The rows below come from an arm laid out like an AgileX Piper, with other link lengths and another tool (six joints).
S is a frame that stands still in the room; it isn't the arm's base.
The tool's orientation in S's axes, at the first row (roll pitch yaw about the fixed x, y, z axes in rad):
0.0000 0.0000 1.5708
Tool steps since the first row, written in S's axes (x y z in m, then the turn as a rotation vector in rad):
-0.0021 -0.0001 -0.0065 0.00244 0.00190 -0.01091
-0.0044 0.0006 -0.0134 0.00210 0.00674 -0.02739
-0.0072 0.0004 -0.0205 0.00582 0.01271 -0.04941
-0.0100 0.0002 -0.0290 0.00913 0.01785 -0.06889
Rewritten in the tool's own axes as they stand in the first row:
-0.0001 0.0021 -0.0065 0.00190 -0.00244 -0.01091
0.0006 0.0044 -0.0134 0.00674 -0.00210 -0.02739
0.0004 0.0072 -0.0205 0.01271 -0.00582 -0.04941
0.0002 0.0100 -0.0290 0.01785 -0.00913 -0.06889

